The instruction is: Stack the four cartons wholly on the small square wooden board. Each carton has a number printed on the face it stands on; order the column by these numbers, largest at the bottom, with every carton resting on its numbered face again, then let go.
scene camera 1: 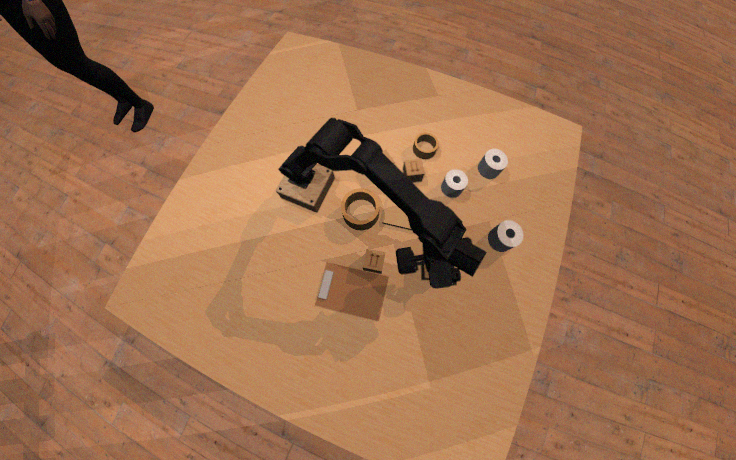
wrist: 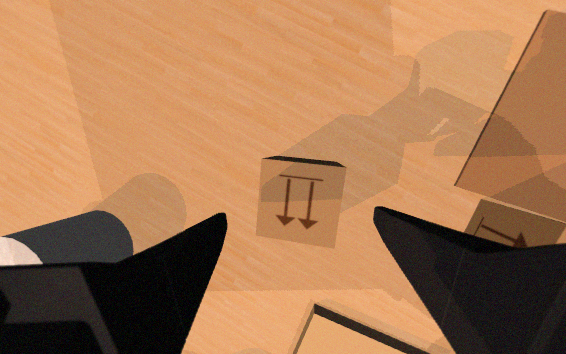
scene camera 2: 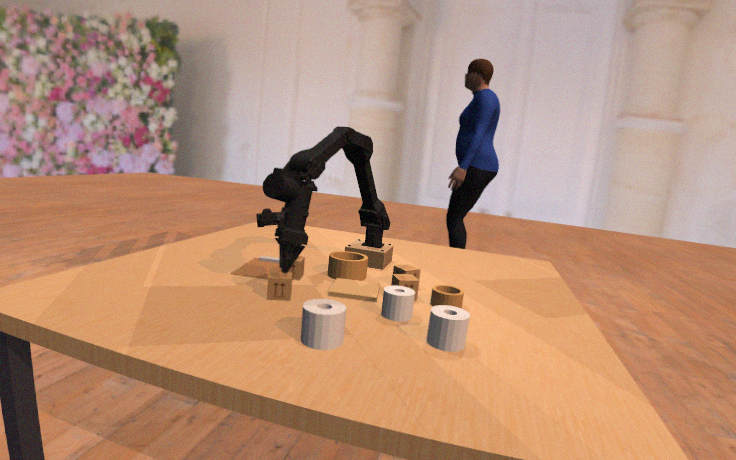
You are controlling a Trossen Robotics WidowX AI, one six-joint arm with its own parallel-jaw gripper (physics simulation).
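Places are measured from the arm's base along level axes (x right, y ahead, z up), in metres.
Where they show: gripper, fingertip midpoint: [wrist: 300, 216] [scene camera 2: 282, 270]; arm's base, link origin: [scene camera 1: 301, 176] [scene camera 2: 373, 245].
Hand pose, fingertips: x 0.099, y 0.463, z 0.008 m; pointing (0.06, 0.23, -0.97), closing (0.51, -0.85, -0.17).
Observation:
Things, the pixels of their top centre, and the offset from my fingertips.
- brown carton, top centre: [wrist: 298, 203] [scene camera 2: 280, 274] [scene camera 1: 434, 268] dx +0.003, dy +0.004, dz -0.011 m
- second carton, top centre: [scene camera 1: 374, 259] [scene camera 2: 293, 257] dx +0.047, dy -0.157, dz -0.011 m
- third carton, top centre: [scene camera 2: 405, 277] [scene camera 1: 414, 166] dx -0.268, dy -0.158, dz -0.011 m
- fourth carton, top centre: [scene camera 2: 407, 267] dx -0.253, dy -0.259, dz -0.011 m
- light square board, top centre: [scene camera 2: 355, 287] [scene camera 1: 405, 208] dx -0.145, dy -0.134, dz -0.053 m
- brown clipboard, top centre: [scene camera 1: 351, 290] [scene camera 2: 264, 264] dx +0.148, dy -0.182, dz -0.053 m
- large ring, top centre: [scene camera 2: 348, 256] [scene camera 1: 360, 206] dx -0.080, dy -0.257, dz -0.005 m
- smaller ring, top centre: [scene camera 2: 448, 289] [scene camera 1: 426, 142] dx -0.378, dy -0.154, dz -0.023 m
My gripper [scene camera 2: 285, 268] [wrist: 300, 216] is open and empty, pointing down; in scene camera 1 its fingertips are hidden under the arm. One brown carton [scene camera 2: 279, 288] [wrist: 301, 210] with two arrows stands on the table below and between the fingertips, not gripped. A second carton [scene camera 1: 374, 259] [scene camera 2: 298, 267] [wrist: 517, 225] stands by the brown clipboard, partly behind the right finger in the wrist view. A third carton [scene camera 1: 413, 170] [scene camera 2: 405, 281] and a fourth carton [scene camera 2: 407, 269] stand close together. The light square board [scene camera 2: 353, 289] [wrist: 355, 335] bears no carton. The printed numbers are hidden.
The brown clipboard [scene camera 1: 355, 303] [scene camera 2: 250, 267] [wrist: 532, 100] lies flat. A large ring [scene camera 1: 362, 224] [scene camera 2: 347, 269] stands near the arm base, a smaller ring [scene camera 1: 426, 155] [scene camera 2: 447, 299] beyond the cartons. White-topped rolls [scene camera 1: 498, 239] [scene camera 1: 452, 189] [scene camera 1: 489, 171] [scene camera 2: 322, 331] [scene camera 2: 397, 307] [scene camera 2: 447, 333] stand upright.

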